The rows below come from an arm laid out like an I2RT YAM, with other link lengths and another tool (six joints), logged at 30 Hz.
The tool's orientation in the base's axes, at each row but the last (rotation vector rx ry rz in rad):
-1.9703 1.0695 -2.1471
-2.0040 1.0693 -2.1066
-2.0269 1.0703 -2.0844
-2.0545 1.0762 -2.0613
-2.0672 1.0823 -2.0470
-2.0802 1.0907 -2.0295
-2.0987 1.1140 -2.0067
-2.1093 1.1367 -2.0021
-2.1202 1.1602 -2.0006
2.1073 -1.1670 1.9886
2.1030 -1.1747 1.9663
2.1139 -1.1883 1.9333
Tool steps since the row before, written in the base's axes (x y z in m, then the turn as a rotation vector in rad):
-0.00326 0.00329 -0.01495 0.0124 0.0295 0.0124
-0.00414 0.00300 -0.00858 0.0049 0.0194 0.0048
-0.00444 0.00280 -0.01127 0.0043 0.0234 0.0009
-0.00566 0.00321 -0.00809 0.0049 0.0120 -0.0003
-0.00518 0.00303 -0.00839 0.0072 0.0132 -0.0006
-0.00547 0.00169 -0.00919 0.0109 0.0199 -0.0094
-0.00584 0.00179 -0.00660 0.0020 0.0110 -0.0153
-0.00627 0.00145 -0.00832 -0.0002 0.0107 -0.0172
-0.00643 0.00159 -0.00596 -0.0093 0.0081 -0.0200
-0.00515 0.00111 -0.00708 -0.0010 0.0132 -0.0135
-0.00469 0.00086 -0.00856 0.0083 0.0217 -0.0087
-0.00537 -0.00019 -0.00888 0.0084 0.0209 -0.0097
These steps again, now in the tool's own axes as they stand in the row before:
-0.01382 0.00631 -0.00375 -0.0053 -0.0338 -0.0028
-0.00817 0.00371 -0.00438 -0.0059 -0.0192 -0.0045
-0.01046 0.00530 -0.00413 -0.0111 -0.0201 -0.0064
-0.00787 0.00395 -0.00550 -0.0067 -0.0111 -0.0008
-0.00816 0.00405 -0.00484 -0.0078 -0.0129 0.0008
-0.00821 0.00562 -0.00427 -0.0191 -0.0153 0.0024
-0.00605 0.00456 -0.00484 -0.0189 -0.0017 -0.0005
-0.00733 0.00593 -0.00466 -0.0202 0.0005 -0.0020
-0.00537 0.00487 -0.00518 -0.0205 0.0082 -0.0081
-0.00621 0.00514 -0.00359 -0.0181 -0.0027 -0.0047
-0.00745 0.00578 -0.00267 -0.0189 -0.0159 -0.0021
-0.00721 0.00707 -0.00241 -0.0194 -0.0150 -0.0014

